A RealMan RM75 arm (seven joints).
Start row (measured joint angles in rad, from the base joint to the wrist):
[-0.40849 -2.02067 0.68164 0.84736 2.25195 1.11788 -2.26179]
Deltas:
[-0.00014 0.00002 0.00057 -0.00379 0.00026 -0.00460 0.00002]
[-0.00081 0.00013 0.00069 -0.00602 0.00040 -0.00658 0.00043]
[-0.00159 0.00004 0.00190 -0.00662 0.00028 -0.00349 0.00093]
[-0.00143 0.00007 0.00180 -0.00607 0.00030 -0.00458 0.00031]
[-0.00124 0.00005 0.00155 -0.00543 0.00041 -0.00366 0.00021]
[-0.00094 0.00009 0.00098 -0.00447 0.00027 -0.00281 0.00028]
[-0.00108 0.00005 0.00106 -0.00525 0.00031 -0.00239 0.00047]
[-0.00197 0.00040 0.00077 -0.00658 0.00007 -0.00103 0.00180]
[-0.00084 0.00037 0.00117 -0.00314 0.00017 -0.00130 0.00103]
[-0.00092 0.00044 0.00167 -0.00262 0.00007 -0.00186 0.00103]
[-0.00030 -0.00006 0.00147 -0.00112 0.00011 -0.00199 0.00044]
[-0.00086 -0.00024 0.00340 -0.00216 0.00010 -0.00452 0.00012]
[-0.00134 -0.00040 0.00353 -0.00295 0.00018 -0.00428 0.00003]
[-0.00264 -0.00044 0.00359 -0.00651 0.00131 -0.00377 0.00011]
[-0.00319 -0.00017 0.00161 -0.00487 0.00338 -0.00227 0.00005]
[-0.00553 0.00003 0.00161 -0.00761 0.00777 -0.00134 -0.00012]
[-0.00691 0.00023 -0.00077 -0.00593 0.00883 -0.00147 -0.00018]
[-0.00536 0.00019 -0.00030 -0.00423 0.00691 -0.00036 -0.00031]
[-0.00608 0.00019 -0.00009 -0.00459 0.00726 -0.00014 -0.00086]
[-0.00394 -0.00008 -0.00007 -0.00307 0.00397 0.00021 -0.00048]
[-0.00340 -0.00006 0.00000 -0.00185 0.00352 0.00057 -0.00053]
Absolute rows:
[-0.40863 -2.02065 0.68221 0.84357 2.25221 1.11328 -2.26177]
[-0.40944 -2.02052 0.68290 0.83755 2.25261 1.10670 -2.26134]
[-0.41103 -2.02048 0.68480 0.83093 2.25289 1.10321 -2.26041]
[-0.41246 -2.02041 0.68660 0.82486 2.25319 1.09863 -2.26010]
[-0.41370 -2.02036 0.68815 0.81943 2.25360 1.09497 -2.25989]
[-0.41464 -2.02027 0.68913 0.81496 2.25387 1.09216 -2.25961]
[-0.41572 -2.02022 0.69019 0.80971 2.25418 1.08977 -2.25914]
[-0.41769 -2.01982 0.69096 0.80313 2.25425 1.08874 -2.25734]
[-0.41853 -2.01945 0.69213 0.79999 2.25442 1.08744 -2.25631]
[-0.41945 -2.01901 0.69380 0.79737 2.25449 1.08558 -2.25528]
[-0.41975 -2.01907 0.69527 0.79625 2.25460 1.08359 -2.25484]
[-0.42061 -2.01931 0.69867 0.79409 2.25470 1.07907 -2.25472]
[-0.42195 -2.01971 0.70220 0.79114 2.25488 1.07479 -2.25469]
[-0.42459 -2.02015 0.70579 0.78463 2.25619 1.07102 -2.25458]
[-0.42778 -2.02032 0.70740 0.77976 2.25957 1.06875 -2.25453]
[-0.43331 -2.02029 0.70901 0.77215 2.26734 1.06741 -2.25465]
[-0.44022 -2.02006 0.70824 0.76622 2.27617 1.06594 -2.25483]
[-0.44558 -2.01987 0.70794 0.76199 2.28308 1.06558 -2.25514]
[-0.45166 -2.01968 0.70785 0.75740 2.29034 1.06544 -2.25600]
[-0.45560 -2.01976 0.70778 0.75433 2.29431 1.06565 -2.25648]
[-0.45900 -2.01982 0.70778 0.75248 2.29783 1.06622 -2.25701]

